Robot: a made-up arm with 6 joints.
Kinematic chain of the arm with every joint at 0, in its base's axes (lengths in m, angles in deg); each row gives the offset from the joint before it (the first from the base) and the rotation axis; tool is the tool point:
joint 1: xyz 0 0 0.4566 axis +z
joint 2: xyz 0 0 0 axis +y
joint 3: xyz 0 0 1.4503 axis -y
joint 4: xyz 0 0 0 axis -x
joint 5: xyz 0.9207 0 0 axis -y
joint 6: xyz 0 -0.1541 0 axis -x
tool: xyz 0 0 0
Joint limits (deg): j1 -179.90..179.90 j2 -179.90..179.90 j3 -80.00..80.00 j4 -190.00..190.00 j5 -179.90..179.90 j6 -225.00..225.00
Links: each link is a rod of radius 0.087 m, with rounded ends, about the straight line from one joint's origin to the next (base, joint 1, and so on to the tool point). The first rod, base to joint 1, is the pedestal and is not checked.
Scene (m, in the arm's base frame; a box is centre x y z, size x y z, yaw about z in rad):
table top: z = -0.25
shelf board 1: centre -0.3 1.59 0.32 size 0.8 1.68 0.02 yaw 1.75
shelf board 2: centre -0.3 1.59 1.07 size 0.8 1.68 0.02 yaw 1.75
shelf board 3: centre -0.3 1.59 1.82 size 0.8 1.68 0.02 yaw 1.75
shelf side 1: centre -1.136 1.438 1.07 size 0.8 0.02 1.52 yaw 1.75
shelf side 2: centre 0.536 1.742 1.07 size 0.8 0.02 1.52 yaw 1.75
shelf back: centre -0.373 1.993 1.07 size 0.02 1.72 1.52 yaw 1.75
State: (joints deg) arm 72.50 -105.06 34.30 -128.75 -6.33 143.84
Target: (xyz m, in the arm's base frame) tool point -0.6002 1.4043 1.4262
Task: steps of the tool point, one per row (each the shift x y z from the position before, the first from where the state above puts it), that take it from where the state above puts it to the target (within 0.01 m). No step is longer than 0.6 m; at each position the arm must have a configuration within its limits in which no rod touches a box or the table.
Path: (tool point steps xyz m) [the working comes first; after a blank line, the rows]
Joints at the target: 109.50 26.82 13.75 -129.06 -6.33 143.84
Straight joint move there: touches shelf board 3.

1: 0.2278 0.1664 0.5231
2: 0.2058 0.3184 0.4175
3: 0.1446 0.4260 0.2832
4: 0.0607 0.4761 0.1346
5: -0.0272 0.4674 -0.0115
6: -0.1013 0.4057 -0.1408
7: -0.1486 0.3055 -0.2424
8: -0.1622 0.1847 -0.3080
9: -0.0664 0.2810 0.0186
10: -0.0338 0.2714 -0.0188

